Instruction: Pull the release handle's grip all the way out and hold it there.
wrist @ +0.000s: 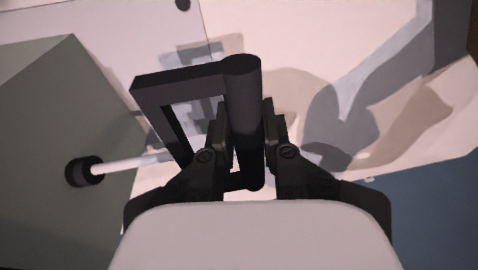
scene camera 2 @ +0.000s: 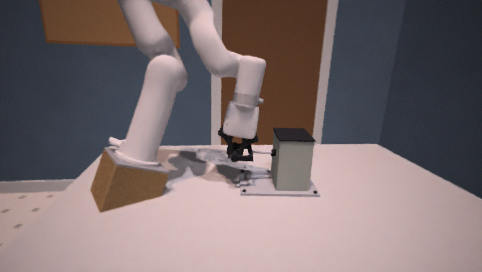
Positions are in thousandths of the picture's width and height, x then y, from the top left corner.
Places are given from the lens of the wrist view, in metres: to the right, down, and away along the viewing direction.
light base plate (wrist: 256,172): -0.11, -0.08, 0.17
